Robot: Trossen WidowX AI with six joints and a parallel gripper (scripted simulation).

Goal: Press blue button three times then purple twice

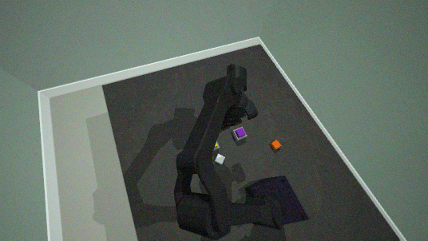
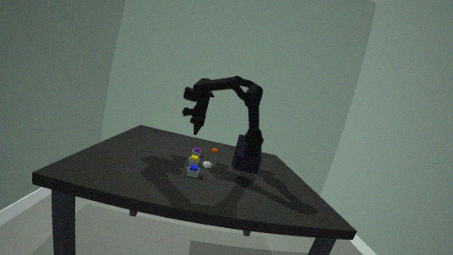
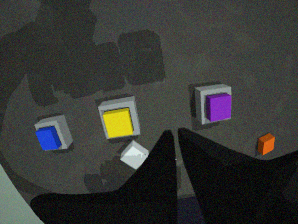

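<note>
Now: gripper tip 3 cm past the purple button, 8 cm to the left of it and 10 cm above it. Round my gripper tip: blue button: 2 cm behind, 17 cm to the left, 10 cm below; white block: 9 cm behind, 6 cm to the left, 12 cm below; yellow button: 2 cm behind, 6 cm to the left, 10 cm below.
</note>
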